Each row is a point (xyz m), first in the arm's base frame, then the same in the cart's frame.
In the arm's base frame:
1: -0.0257 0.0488 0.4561
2: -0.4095 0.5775 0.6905
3: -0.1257 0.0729 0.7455
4: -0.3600 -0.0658 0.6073
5: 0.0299 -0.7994 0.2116
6: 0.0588 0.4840 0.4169
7: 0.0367 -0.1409 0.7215
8: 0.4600 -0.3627 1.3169
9: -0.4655 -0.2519 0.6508
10: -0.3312 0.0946 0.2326
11: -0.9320 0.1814 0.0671
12: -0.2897 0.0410 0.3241
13: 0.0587 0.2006 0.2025
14: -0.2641 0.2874 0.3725
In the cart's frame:
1: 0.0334 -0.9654 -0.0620
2: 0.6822 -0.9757 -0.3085
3: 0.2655 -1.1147 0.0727
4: 0.2908 -0.8347 0.1917
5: -0.5457 -0.6747 0.5401
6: 0.1657 -1.0691 -0.4741
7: 0.0348 -1.1670 0.2020
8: -0.0617 -1.8422 0.5450
9: 0.2969 -0.7640 0.3982
10: 0.1544 -0.6085 -0.1199
11: 0.5329 -0.1060 -0.1091
12: 0.1466 -0.6932 -0.0443
13: -0.0835 -0.8627 -0.3271
14: 0.2737 -0.7888 -0.2403

